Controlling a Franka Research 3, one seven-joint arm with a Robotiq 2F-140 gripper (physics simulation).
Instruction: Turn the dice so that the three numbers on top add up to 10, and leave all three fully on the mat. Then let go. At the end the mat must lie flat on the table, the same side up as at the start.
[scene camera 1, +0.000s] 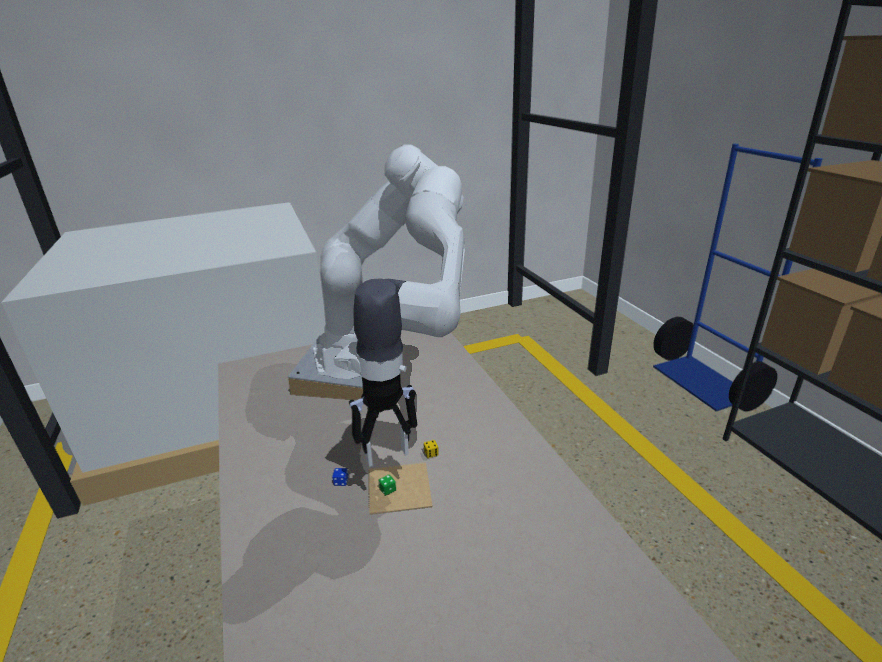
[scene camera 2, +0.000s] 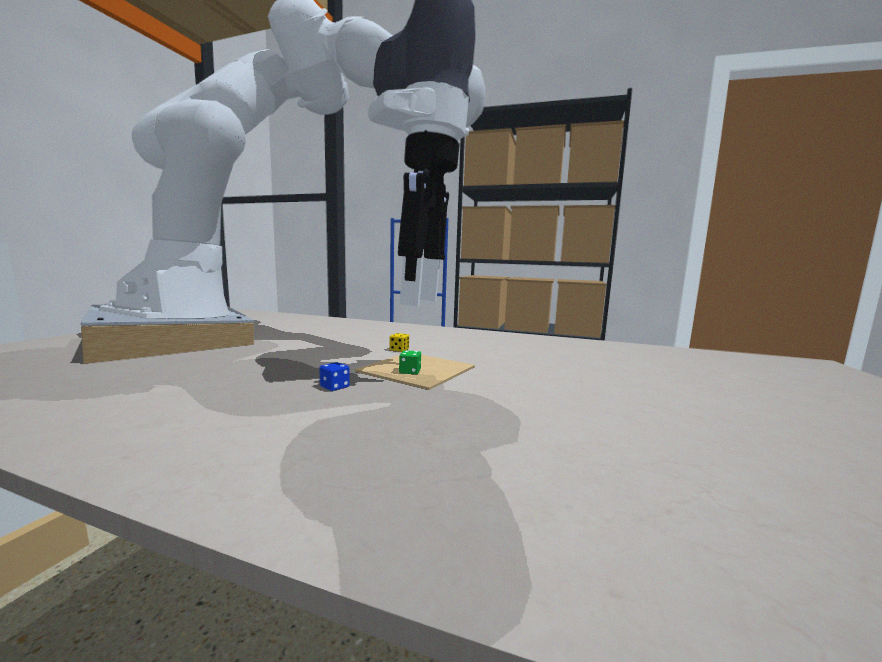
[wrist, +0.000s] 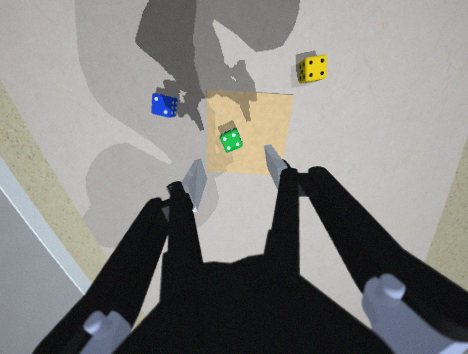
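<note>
The light wooden mat (scene camera 1: 415, 495) (scene camera 2: 450, 370) (wrist: 267, 117) lies flat on the table. The green die (scene camera 1: 386, 485) (scene camera 2: 409, 361) (wrist: 231, 140) rests on the mat's left half in the wrist view, with four pips on top. The blue die (scene camera 1: 340, 476) (scene camera 2: 334, 376) (wrist: 163, 105) lies on the table off the mat's left side, two pips on top. The yellow die (scene camera 1: 431, 448) (scene camera 2: 398, 342) (wrist: 314, 68) lies on the table beyond the mat's upper right corner in the wrist view, four pips on top. My gripper (scene camera 1: 388, 457) (scene camera 2: 418, 302) (wrist: 234, 162) is open and empty, above the mat, pointing down.
The arm's base stands on a wooden block (scene camera 1: 324, 387) (scene camera 2: 170, 342) at the table's far end in scene camera 1. A large grey box (scene camera 1: 156, 356) stands left of the table. A blue hand truck (scene camera 1: 694, 384) and a shelf rack (scene camera 1: 772, 292) stand off to the right.
</note>
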